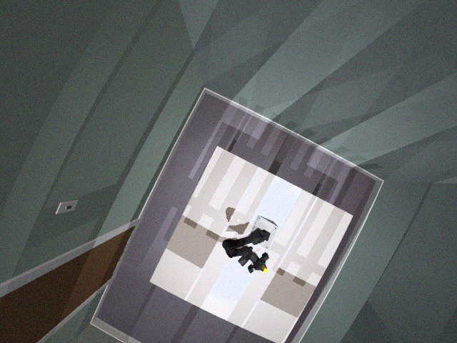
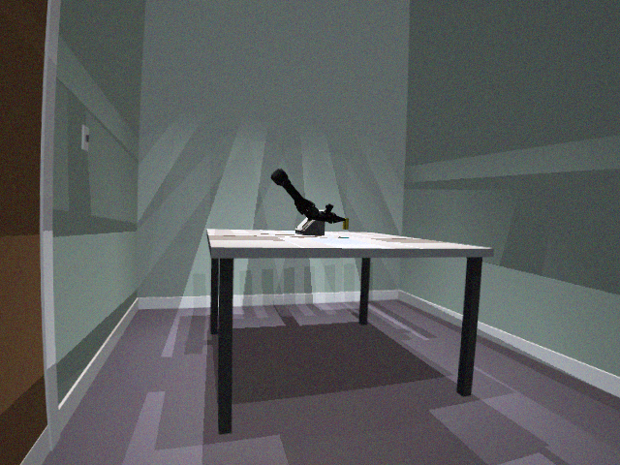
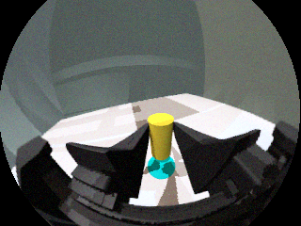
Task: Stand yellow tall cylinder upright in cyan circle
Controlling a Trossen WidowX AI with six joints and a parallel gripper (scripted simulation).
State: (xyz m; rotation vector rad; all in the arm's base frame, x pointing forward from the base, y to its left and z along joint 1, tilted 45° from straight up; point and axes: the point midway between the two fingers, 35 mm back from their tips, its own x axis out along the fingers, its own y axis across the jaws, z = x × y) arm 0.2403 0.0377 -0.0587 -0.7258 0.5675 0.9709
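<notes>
The cyan circle is 110 mm below my gripper tip. From my gripper tip the other things lie so: yellow cylinder (20 mm below).
</notes>
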